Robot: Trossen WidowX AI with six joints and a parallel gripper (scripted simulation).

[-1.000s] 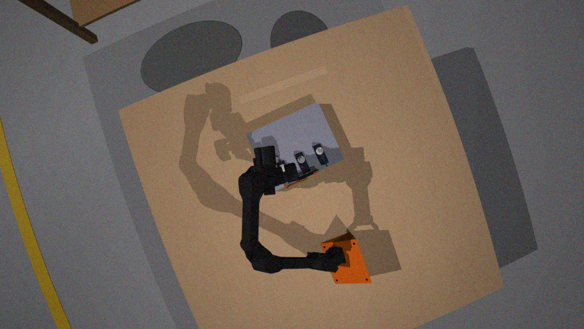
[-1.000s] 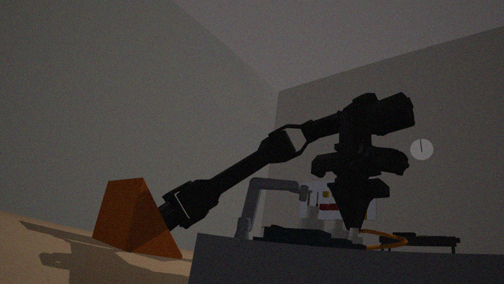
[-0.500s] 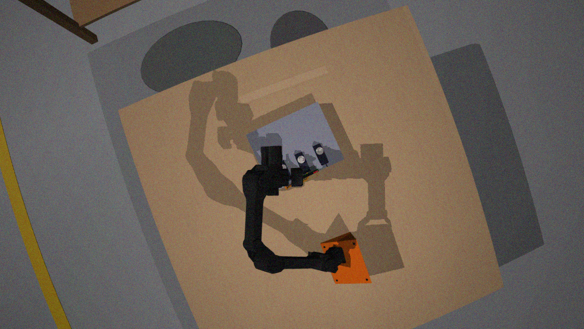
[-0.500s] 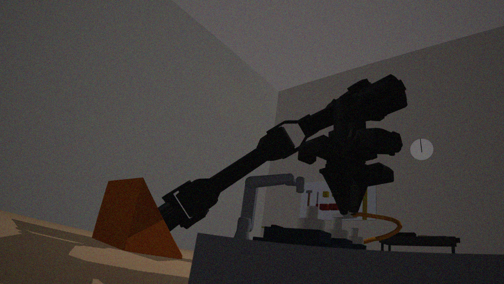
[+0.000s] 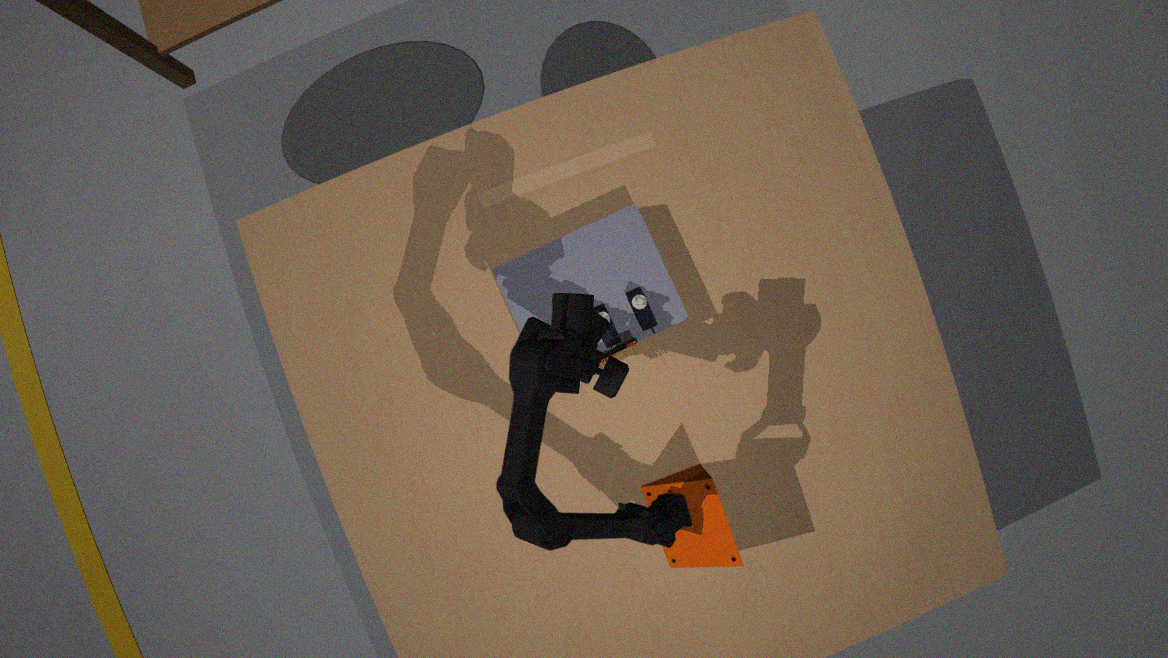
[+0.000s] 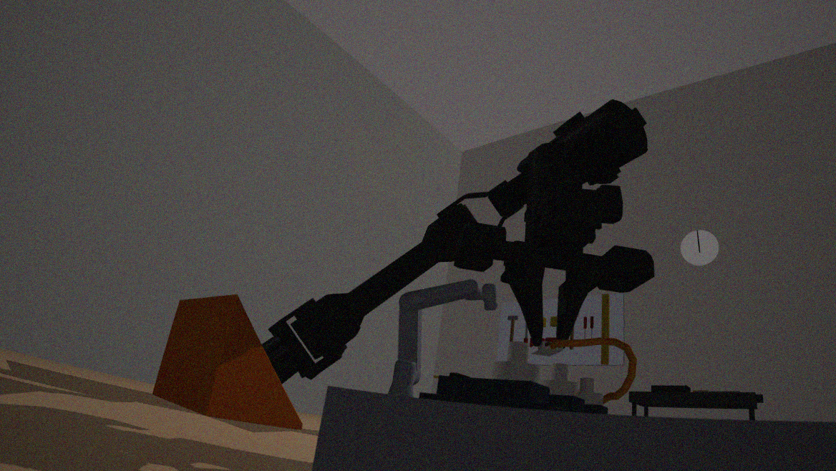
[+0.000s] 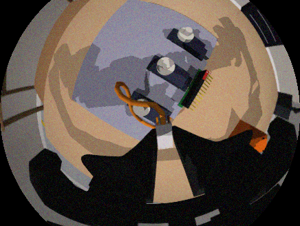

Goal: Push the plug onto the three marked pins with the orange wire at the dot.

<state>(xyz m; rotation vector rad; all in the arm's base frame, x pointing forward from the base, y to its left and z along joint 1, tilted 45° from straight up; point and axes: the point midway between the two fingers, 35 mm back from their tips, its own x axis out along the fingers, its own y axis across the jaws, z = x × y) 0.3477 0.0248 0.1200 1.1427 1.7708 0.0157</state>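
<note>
Right now the servo is 70 mm to the right of my gripper tip, 70 mm below it and 30 mm ahead of it. Also, from my gripper tip: grey holder plate 140 mm ahead, 90 mm below, 50 mm to the right.
</note>
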